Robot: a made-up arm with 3 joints. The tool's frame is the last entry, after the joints.
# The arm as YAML. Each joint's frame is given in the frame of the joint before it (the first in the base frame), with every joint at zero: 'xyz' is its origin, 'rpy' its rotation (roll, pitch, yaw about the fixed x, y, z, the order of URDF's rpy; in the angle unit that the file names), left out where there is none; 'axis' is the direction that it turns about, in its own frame. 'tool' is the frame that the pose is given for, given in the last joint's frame.
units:
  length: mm
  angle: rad
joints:
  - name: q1
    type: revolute
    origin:
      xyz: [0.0, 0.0, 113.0]
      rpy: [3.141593, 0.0, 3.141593]
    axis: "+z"
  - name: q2
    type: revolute
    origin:
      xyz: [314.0, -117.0, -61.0]
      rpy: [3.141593, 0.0, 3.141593]
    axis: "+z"
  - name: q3
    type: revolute
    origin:
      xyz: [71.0, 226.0, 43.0]
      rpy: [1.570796, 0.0, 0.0]
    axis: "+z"
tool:
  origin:
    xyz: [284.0, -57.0, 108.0]
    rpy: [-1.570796, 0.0, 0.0]
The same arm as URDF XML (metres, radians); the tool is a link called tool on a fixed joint. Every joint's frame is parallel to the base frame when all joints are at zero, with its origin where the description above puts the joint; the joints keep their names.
<robot name="arm">
  <joint name="q1" type="continuous">
    <parent link="base_link"/>
    <child link="link1"/>
    <origin xyz="0.0000 0.0000 0.1130" rpy="0.0000 0.0000 0.0000"/>
    <axis xyz="0 0 -1"/>
  </joint>
  <joint name="q2" type="continuous">
    <parent link="link1"/>
    <child link="link2"/>
    <origin xyz="-0.3140 -0.1170 0.0610" rpy="0.0000 0.0000 0.0000"/>
    <axis xyz="0 0 1"/>
  </joint>
  <joint name="q3" type="continuous">
    <parent link="link2"/>
    <child link="link3"/>
    <origin xyz="0.0710 0.2260 0.0430" rpy="0.0000 0.0000 0.0000"/>
    <axis xyz="0 -1 0"/>
  </joint>
  <joint name="tool_fixed" type="fixed">
    <parent link="link3"/>
    <child link="tool"/>
    <origin xyz="0.2840 -0.1080 -0.0570" rpy="0.0000 0.0000 0.0000"/>
  </joint>
  <link name="base_link"/>
  <link name="link1"/>
  <link name="link2"/>
  <link name="link3"/>
  <link name="tool"/>
</robot>

